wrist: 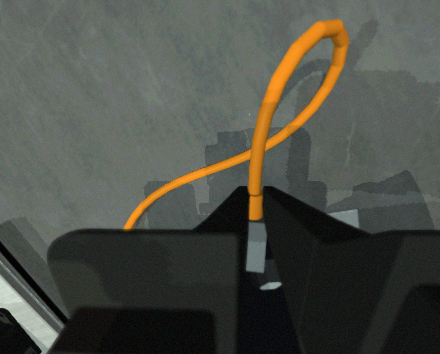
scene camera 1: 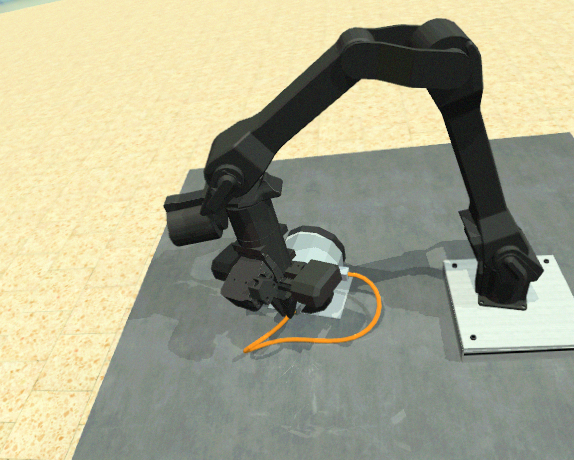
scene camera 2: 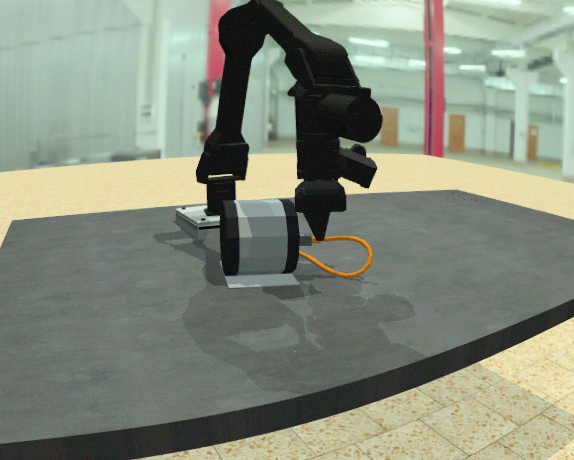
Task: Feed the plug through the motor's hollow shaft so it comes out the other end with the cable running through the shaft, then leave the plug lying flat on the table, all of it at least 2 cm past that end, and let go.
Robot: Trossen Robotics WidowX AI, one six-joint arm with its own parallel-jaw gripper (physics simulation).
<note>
The pictures show: my gripper and a grey plug.
My gripper is seen too in the wrist view and in scene camera 2.
</note>
